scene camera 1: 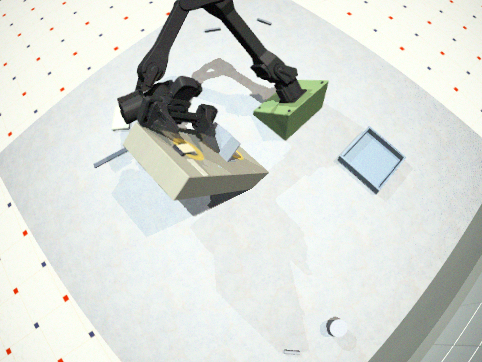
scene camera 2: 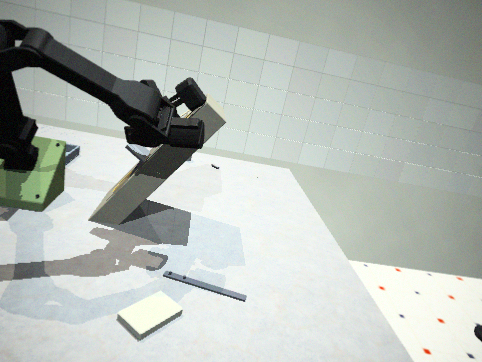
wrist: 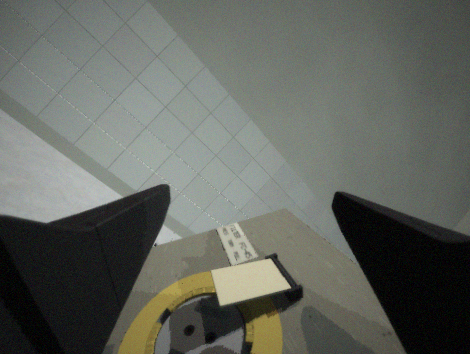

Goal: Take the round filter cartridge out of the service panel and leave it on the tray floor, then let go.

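The beige service panel (scene camera 1: 155, 165) (scene camera 2: 147, 177) (wrist: 327, 280) stands tilted. In the wrist view a yellow ring (wrist: 147, 310) surrounds a round grey face (wrist: 200, 322) with two dark holes, seemingly the filter cartridge, cut off by the lower edge. A cream flap (wrist: 250, 282) (scene camera 1: 186, 148) on a dark bracket overlaps the ring's upper right. My gripper (scene camera 1: 196, 139) (scene camera 2: 195, 115) (wrist: 252, 196) is wide open and empty at the panel's upper part, its fingers either side of the ring. The blue tray (scene camera 1: 358, 176) lies on the table, apart from the panel.
A blue-grey plate (scene camera 1: 229, 145) stands up from the panel's lower part. The green base (scene camera 1: 300, 117) (scene camera 2: 50, 175) carries the arm. A grey bar (scene camera 1: 110, 158) (scene camera 2: 205, 286) and a cream block (scene camera 2: 150, 312) lie near the panel. A white cylinder (scene camera 1: 339, 327) stands far off.
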